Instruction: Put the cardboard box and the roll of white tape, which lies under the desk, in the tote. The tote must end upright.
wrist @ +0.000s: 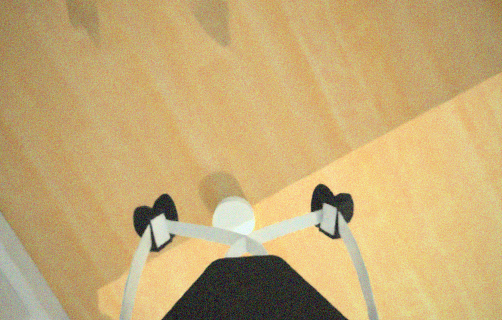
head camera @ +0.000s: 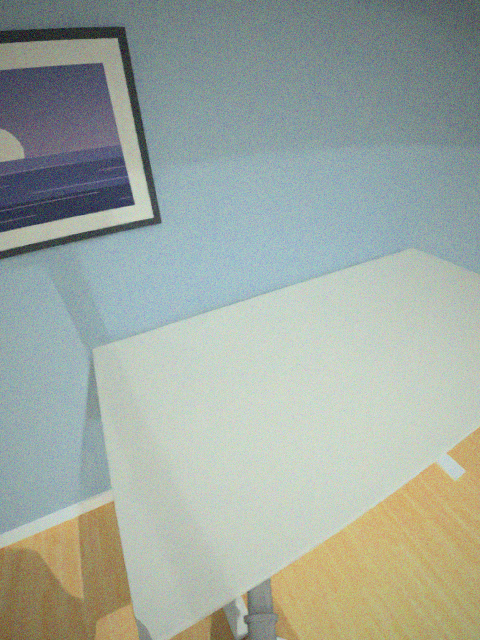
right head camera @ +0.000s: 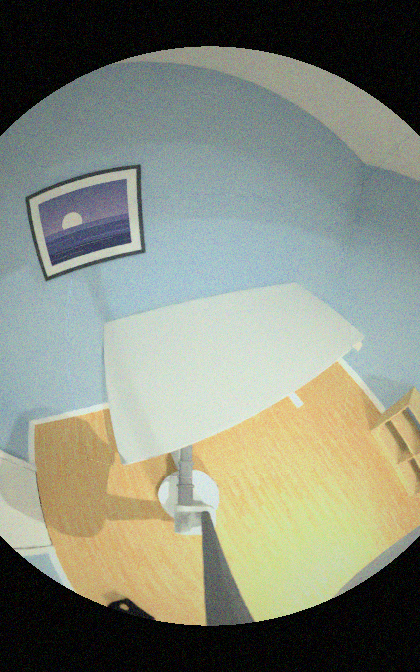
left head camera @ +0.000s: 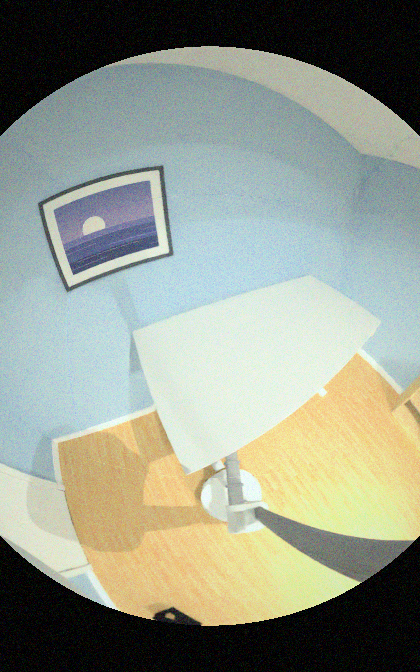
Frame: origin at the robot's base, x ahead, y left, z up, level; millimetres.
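Where they show: gripper, fingertip midpoint: [wrist: 244,206].
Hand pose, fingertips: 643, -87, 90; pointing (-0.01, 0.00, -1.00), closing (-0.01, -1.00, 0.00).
After its pixels a point has its place, as x, y, z.
A round white thing, which looks like the roll of white tape [wrist: 233,216] {609, -73, -5}, is on the wooden floor in the wrist view, low and near the middle, at a shadow edge. My gripper [wrist: 244,206] {643, -87, 90} is open and empty. Its two black fingertips appear left and right of the roll; their height above it is hard to tell. The white desk [head camera: 289,392] {598, -112, 921} [left head camera: 250,360] {566, -101, 921} [right head camera: 225,365] hides my gripper and the roll in the head views. The cardboard box and the tote do not show in these views.
My grey arm [head camera: 260,617] {210, 1, 519} [left head camera: 233,475] {133, -1, 510} [right head camera: 185,475] reaches under the desk's near edge. A pale grey bar [wrist: 22,285] crosses the wrist view's lower left. A wooden shelf unit [right head camera: 392,411] stands at the right. A black object [left head camera: 172,617] [right head camera: 131,610] lies at the bottom.
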